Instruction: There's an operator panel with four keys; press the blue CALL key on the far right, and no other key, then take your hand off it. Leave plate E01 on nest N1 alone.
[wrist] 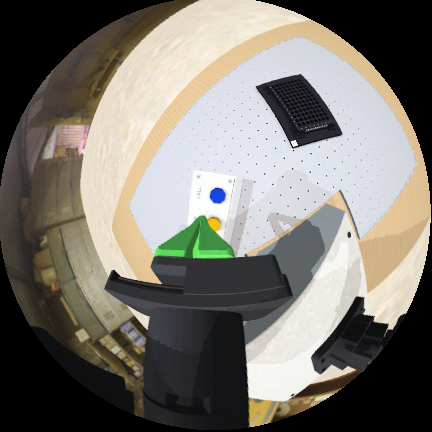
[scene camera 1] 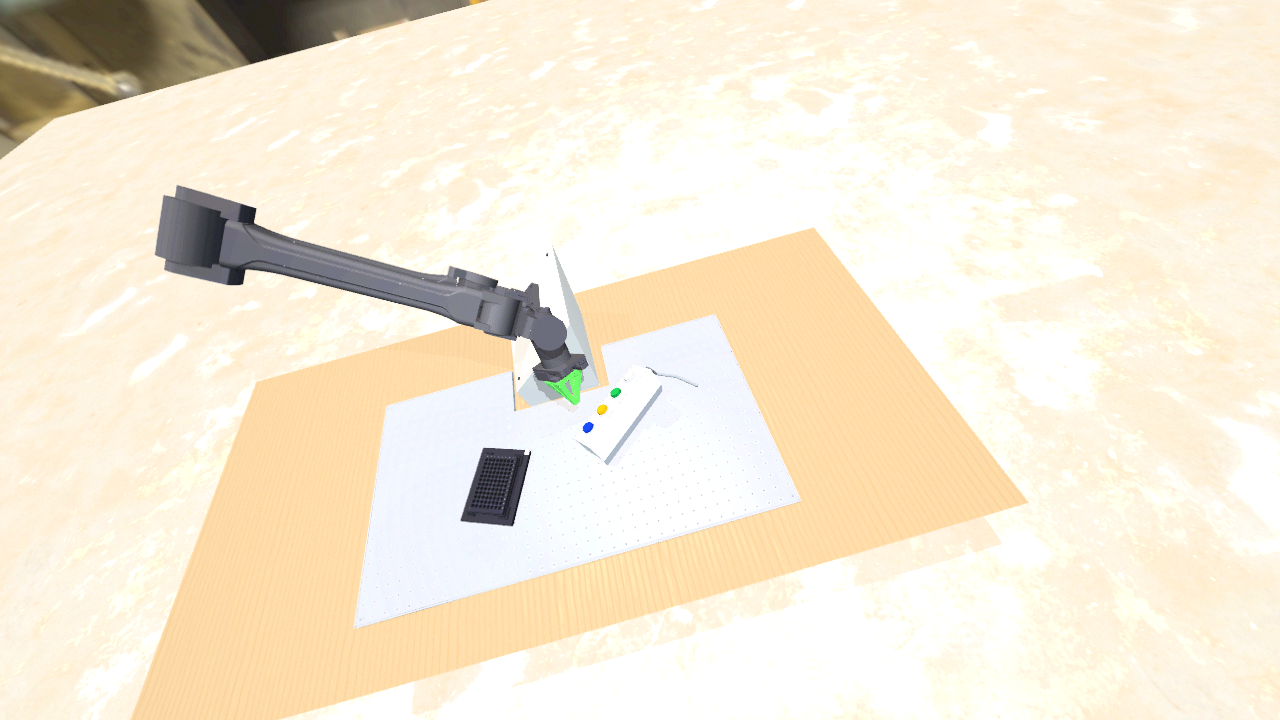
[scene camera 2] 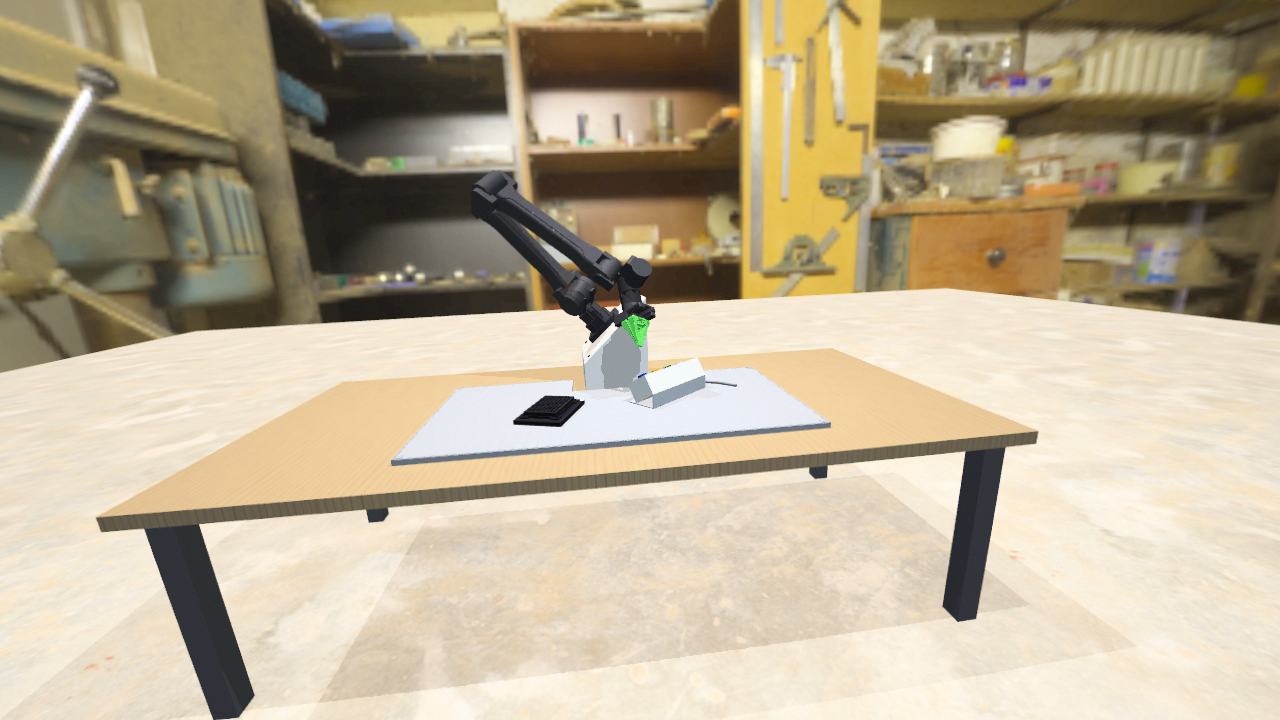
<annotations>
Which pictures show the black grid tray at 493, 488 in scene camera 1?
The wrist view, scene camera 1 and scene camera 2: all of them.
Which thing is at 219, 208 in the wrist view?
A white button box.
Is my gripper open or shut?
Shut.
</annotations>
